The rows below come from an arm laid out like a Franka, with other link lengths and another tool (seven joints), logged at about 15 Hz.
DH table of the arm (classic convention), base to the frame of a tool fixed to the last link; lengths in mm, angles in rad. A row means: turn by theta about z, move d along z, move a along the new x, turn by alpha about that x. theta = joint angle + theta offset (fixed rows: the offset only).
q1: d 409.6  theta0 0  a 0  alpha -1.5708
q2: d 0  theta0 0  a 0  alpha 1.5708
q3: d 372.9  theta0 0  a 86.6  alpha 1.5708
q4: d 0  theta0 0  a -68.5  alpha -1.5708
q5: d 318.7  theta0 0  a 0  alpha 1.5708
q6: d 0  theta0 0  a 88  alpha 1.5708
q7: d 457  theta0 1.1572  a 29.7  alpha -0.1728
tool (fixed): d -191  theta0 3.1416  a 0  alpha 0
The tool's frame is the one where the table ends.
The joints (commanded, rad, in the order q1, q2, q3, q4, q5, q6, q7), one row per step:
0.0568, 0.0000, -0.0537, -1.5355, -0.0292, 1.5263, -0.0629
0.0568, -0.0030, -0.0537, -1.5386, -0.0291, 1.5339, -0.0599
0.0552, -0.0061, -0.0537, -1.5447, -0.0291, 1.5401, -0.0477
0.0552, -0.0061, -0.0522, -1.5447, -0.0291, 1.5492, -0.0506
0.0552, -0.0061, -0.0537, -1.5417, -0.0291, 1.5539, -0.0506
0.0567, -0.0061, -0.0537, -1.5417, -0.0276, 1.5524, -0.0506
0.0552, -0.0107, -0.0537, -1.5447, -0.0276, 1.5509, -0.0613
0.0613, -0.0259, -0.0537, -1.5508, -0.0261, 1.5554, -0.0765
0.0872, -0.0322, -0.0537, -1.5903, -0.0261, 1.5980, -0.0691
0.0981, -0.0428, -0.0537, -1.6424, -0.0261, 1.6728, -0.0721
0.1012, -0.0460, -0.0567, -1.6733, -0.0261, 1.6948, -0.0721
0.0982, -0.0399, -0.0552, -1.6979, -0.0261, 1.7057, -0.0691
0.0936, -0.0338, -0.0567, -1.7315, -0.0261, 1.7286, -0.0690
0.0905, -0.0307, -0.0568, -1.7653, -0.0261, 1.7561, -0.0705
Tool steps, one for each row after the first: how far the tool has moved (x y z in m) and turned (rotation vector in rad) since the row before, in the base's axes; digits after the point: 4 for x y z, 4 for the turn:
0.0009, -0.0001, 0.0012, 0.0003, -0.0076, -0.0028
-0.0002, -0.0014, -0.0003, 0.0002, -0.0035, -0.0136
0.0025, 0.0010, 0.0012, 0.0000, -0.0090, 0.0047
0.0018, -0.0008, 0.0020, 0.0000, -0.0077, -0.0014
-0.0004, 0.0012, -0.0002, 0.0015, 0.0015, 0.0015
-0.0017, -0.0004, 0.0009, 0.0001, 0.0002, 0.0092
-0.0026, 0.0042, 0.0059, 0.0020, -0.0132, 0.0215
0.0028, 0.0136, -0.0087, 0.0008, -0.0095, 0.0196
0.0074, 0.0065, -0.0076, 0.0017, -0.0332, 0.0158
-0.0012, 0.0001, -0.0095, 0.0001, 0.0057, 0.0007
-0.0015, -0.0009, -0.0132, -0.0011, 0.0197, -0.0042
-0.0008, -0.0032, -0.0157, -0.0009, 0.0168, -0.0056
-0.0005, -0.0015, -0.0135, -0.0004, 0.0094, -0.0010

